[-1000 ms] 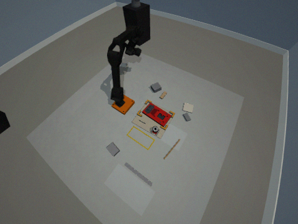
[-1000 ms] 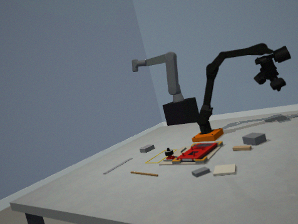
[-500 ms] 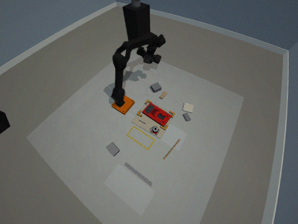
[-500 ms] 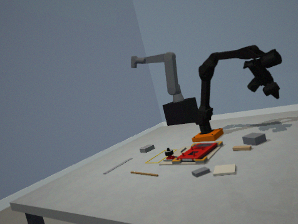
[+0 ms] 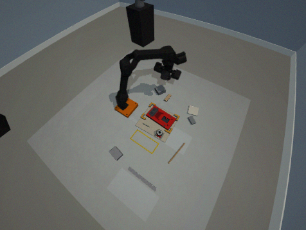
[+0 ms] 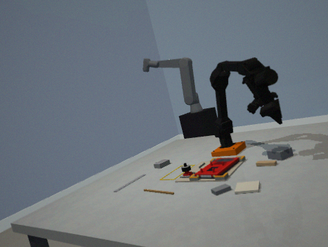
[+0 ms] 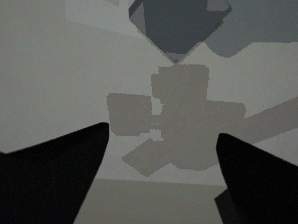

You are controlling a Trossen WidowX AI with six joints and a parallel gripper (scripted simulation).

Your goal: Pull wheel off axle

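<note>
The black wheel is 23 cm ahead of my gripper tip, 35 cm to the right of it and 12 cm below it. The rest, counted from my gripper tip: wooden block: 8 cm ahead, 6 cm to the right, 15 cm below; wooden rod: 40 cm ahead, 37 cm to the right, 15 cm below; beige tile: 30 cm ahead, 2 cm to the right, 15 cm below.
</note>
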